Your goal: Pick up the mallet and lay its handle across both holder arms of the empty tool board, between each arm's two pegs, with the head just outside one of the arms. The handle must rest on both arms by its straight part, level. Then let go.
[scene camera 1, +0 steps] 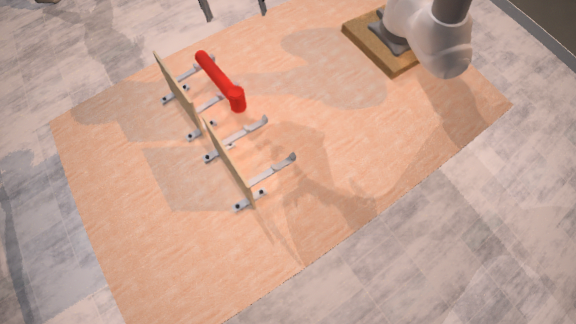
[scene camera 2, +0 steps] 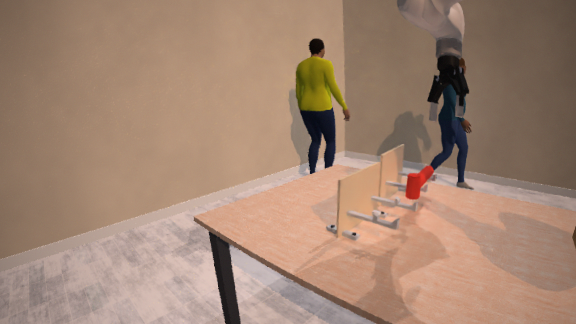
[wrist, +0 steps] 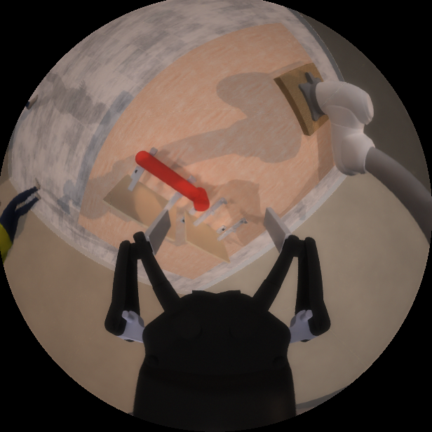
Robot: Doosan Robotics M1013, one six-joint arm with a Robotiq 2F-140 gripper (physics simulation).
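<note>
The red mallet (scene camera 1: 217,75) (scene camera 2: 426,174) (wrist: 170,176) lies across the two arms of the far tool board (scene camera 1: 177,92) (scene camera 2: 391,167) (wrist: 132,200), its head just outside the arm nearer the empty board. The empty tool board (scene camera 1: 227,159) (scene camera 2: 357,197) (wrist: 202,242) stands upright beside it. Its two grey holder arms (scene camera 1: 237,135) (scene camera 1: 262,176) (scene camera 2: 385,201) (scene camera 2: 362,216) stick out level, each with a middle peg and an end peg. My gripper (scene camera 1: 235,14) (scene camera 2: 446,111) (wrist: 216,216) is open and empty, high above the boards and apart from the mallet. In scene camera 1 only its fingertips show.
Both boards stand on grey feet on the wooden table (scene camera 1: 165,260) (scene camera 2: 280,215) (wrist: 200,100). The robot's wooden base block (scene camera 1: 367,45) (wrist: 295,100) is at the table's other side. A person in yellow (scene camera 2: 315,85) and one in teal (scene camera 2: 457,137) stand beyond the table.
</note>
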